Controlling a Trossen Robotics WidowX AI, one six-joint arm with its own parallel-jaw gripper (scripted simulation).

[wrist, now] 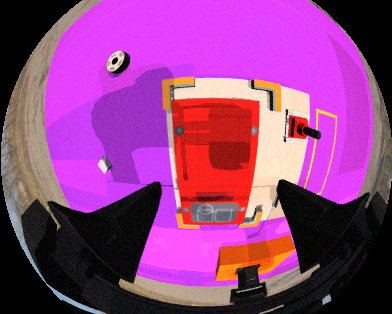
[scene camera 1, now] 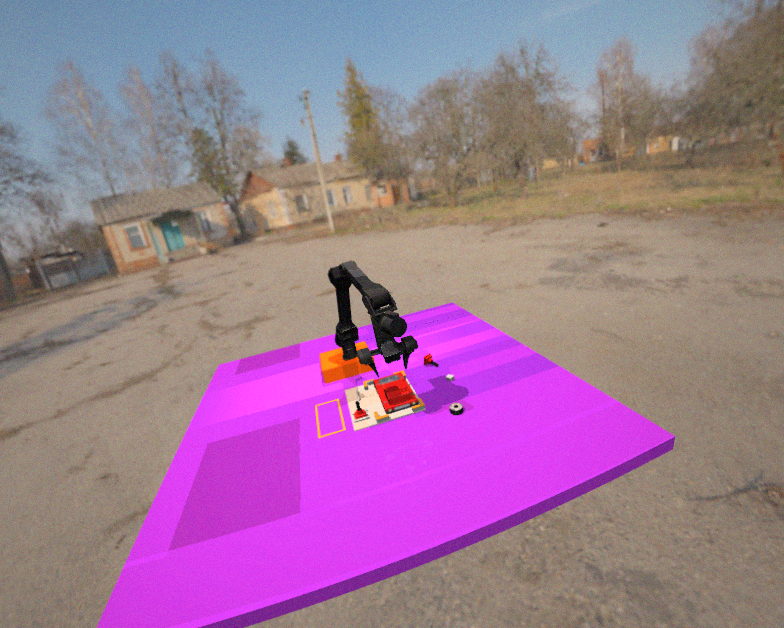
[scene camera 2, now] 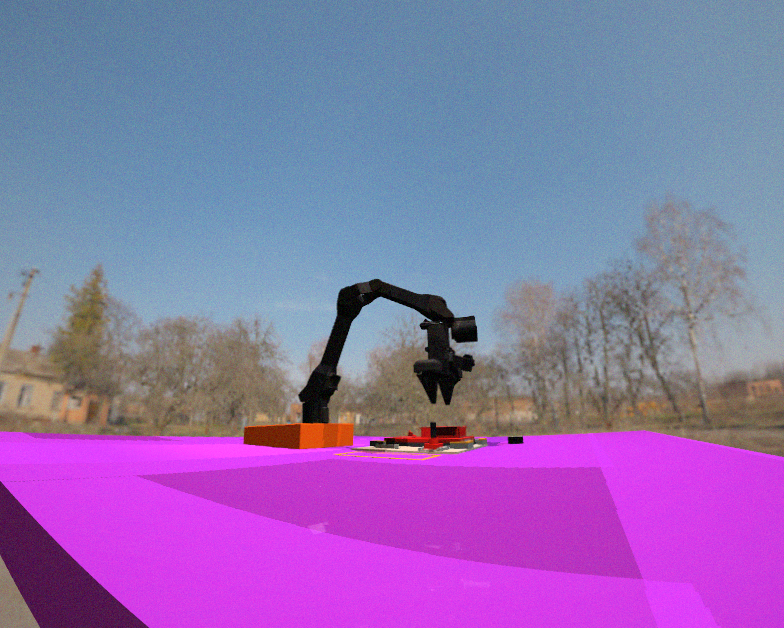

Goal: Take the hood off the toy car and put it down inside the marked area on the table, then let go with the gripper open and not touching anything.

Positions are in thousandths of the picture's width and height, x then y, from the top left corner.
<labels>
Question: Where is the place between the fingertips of my gripper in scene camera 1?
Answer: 501,593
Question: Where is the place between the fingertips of my gripper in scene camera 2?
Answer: At 562,644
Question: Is my gripper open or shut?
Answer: Open.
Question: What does my gripper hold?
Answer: Nothing.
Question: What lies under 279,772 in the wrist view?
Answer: My gripper.
</labels>
